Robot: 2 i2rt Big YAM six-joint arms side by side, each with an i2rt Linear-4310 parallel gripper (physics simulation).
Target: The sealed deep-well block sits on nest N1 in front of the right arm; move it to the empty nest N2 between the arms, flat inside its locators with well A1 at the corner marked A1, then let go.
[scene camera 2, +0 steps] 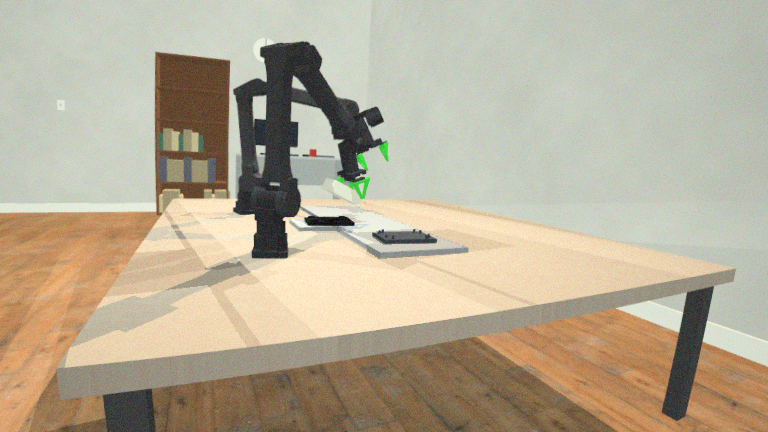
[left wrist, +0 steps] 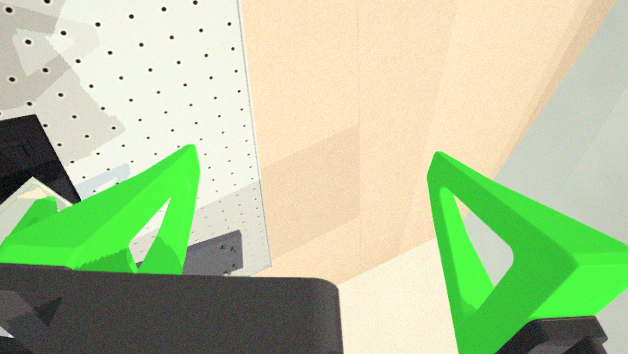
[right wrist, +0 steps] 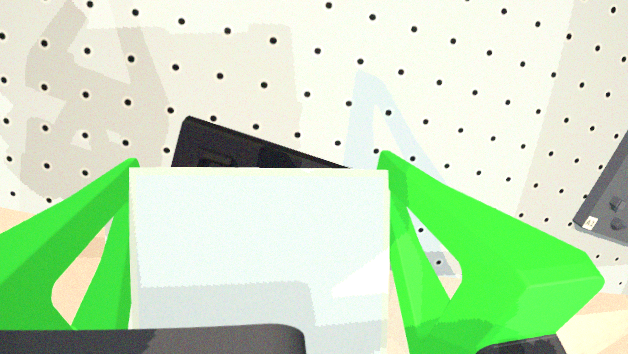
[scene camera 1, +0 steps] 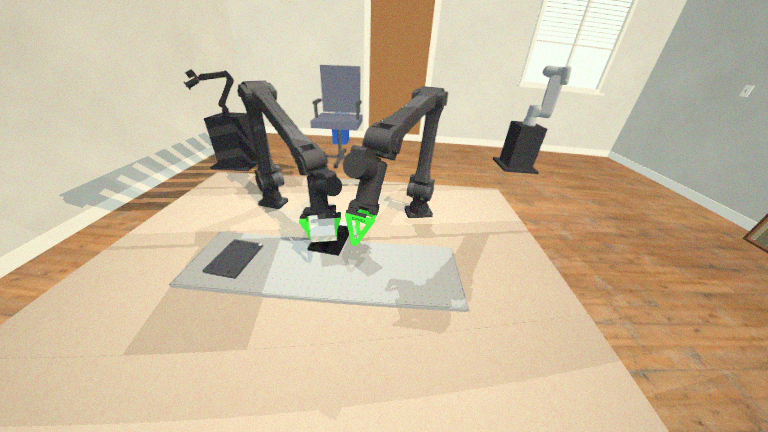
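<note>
The pale deep-well block (scene camera 1: 322, 228) (scene camera 2: 341, 190) (left wrist: 35, 187) (right wrist: 260, 235) is clamped between the green fingers of my right gripper (scene camera 1: 322, 236) (scene camera 2: 354, 190) (right wrist: 261, 168). It is tilted in scene camera 2, above the black nest N2 (scene camera 1: 327, 246) (scene camera 2: 329, 220) (left wrist: 20, 145) (right wrist: 227, 150), with a gap below. The block hides much of N2 in the right wrist view; N2's A1 mark is not visible. The dark grey nest N1 (scene camera 1: 233, 258) (scene camera 2: 402, 236) (left wrist: 215, 252) (right wrist: 610, 205) is empty. My left gripper (scene camera 1: 355, 238) (scene camera 2: 375, 164) (left wrist: 316, 160) is open and empty, close beside the right one.
A perforated pale board (scene camera 1: 418, 268) (left wrist: 215, 55) (right wrist: 325, 30) lies on the wooden table (scene camera 1: 322, 376) (scene camera 2: 375, 300) and bears N1. N1 carries a white A1 label (right wrist: 590, 223). Both forearms stand close together above N2. A bookshelf (scene camera 2: 157, 134) stands in the background.
</note>
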